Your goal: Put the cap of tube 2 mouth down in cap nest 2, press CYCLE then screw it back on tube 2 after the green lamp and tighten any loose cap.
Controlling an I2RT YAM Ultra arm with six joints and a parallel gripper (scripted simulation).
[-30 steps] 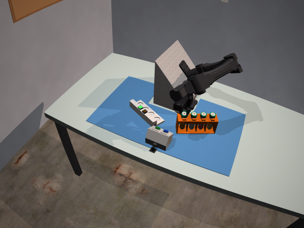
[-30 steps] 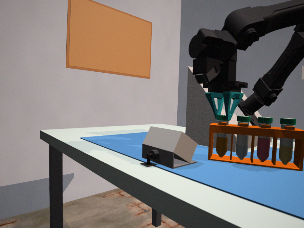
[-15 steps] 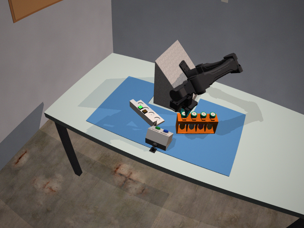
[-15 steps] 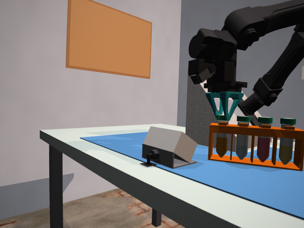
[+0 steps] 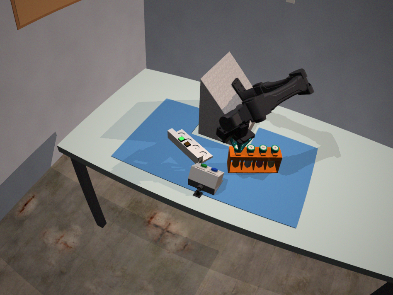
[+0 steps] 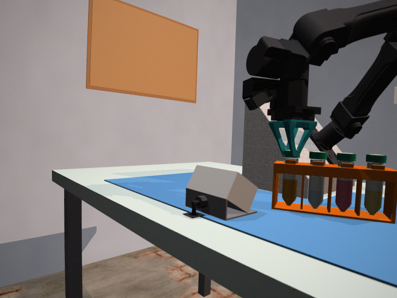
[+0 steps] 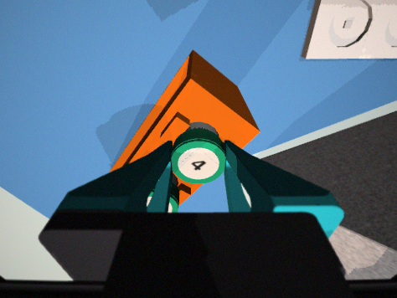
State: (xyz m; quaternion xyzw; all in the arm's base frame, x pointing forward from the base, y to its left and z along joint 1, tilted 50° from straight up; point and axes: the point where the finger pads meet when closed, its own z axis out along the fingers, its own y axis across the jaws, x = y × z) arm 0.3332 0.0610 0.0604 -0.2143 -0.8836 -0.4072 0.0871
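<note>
Right now the cap 4 is right at my hand. From my hand the other things lie so: cap 3 (30 mm behind, 50 mm to the left); then cap 2 (50 mm behind, 90 mm to the left); then key desk (120 mm ahead, 70 mm to the right, 60 mm below).
</note>
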